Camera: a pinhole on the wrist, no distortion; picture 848 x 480 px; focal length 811.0 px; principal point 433.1 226.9 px. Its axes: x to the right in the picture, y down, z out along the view. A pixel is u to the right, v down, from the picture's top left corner.
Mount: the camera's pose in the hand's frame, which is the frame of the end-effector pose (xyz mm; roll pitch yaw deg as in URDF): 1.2 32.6 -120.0 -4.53 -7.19 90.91
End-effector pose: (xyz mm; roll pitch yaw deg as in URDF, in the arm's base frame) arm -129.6 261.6 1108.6 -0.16 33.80 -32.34
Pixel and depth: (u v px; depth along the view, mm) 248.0 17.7 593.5
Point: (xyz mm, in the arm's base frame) 71.9 -72.4 1431.6
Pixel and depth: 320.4 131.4 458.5
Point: -6.6 80.6 1371.3
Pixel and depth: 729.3 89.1 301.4
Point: 37.5 279.7 1255.9
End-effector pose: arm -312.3 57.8 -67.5 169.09 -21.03 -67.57
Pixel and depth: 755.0 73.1 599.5
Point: -490.9 -262.0 -479.0
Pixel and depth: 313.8 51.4 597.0
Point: -180.5 -162.5 -490.0
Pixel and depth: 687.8 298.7 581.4
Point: -497.2 -90.1 -512.1
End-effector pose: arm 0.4 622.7 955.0 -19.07 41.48 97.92
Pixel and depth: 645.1 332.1 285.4
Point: -126.5 651.8 1096.2
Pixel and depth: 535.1 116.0 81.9
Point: -14.6 594.7 917.0
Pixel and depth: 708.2 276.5 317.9
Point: -169.7 674.2 1106.2
